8 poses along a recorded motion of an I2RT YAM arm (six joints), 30 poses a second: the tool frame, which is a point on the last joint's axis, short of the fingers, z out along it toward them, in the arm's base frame.
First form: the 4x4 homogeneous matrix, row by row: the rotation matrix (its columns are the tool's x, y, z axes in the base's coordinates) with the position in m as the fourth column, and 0 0 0 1 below. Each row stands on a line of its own.
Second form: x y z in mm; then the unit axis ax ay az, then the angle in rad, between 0 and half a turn. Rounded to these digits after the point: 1 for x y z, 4 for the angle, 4 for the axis.
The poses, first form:
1:
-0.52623 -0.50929 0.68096 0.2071
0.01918 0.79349 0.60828 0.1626
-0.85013 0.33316 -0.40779 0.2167
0 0 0 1
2:
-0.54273 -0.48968 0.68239 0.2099
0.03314 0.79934 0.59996 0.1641
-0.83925 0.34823 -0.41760 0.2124
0 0 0 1
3:
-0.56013 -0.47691 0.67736 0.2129
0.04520 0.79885 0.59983 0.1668
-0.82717 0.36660 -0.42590 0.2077
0 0 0 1
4:
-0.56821 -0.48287 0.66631 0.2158
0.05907 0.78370 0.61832 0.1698
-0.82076 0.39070 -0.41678 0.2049
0 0 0 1
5:
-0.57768 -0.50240 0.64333 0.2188
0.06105 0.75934 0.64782 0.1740
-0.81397 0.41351 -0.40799 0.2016
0 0 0 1
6:
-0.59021 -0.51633 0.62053 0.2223
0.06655 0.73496 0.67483 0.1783
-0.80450 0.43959 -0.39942 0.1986
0 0 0 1
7:
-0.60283 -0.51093 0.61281 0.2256
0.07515 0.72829 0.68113 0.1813
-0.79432 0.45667 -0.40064 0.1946
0 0 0 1
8:
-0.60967 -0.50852 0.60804 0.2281
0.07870 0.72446 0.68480 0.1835
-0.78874 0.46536 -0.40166 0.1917
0 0 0 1
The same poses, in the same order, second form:
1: 207.1 162.6 216.7 -0.1675 0.9319 0.3217 2.1776
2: 209.9 164.1 212.4 -0.1546 0.9344 0.3210 2.1901
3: 212.9 166.8 207.7 -0.1449 0.9348 0.3244 2.2063
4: 215.8 169.8 204.9 -0.1424 0.9300 0.3389 2.2151
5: 218.8 174.0 201.6 -0.1483 0.9224 0.3566 2.2309
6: 222.3 178.3 198.6 -0.1510 0.9149 0.3742 2.2489
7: 225.6 181.3 194.6 -0.1457 0.9133 0.3804 2.2622
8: 228.1 183.5 191.7 -0.1433 0.9123 0.3836 2.2698
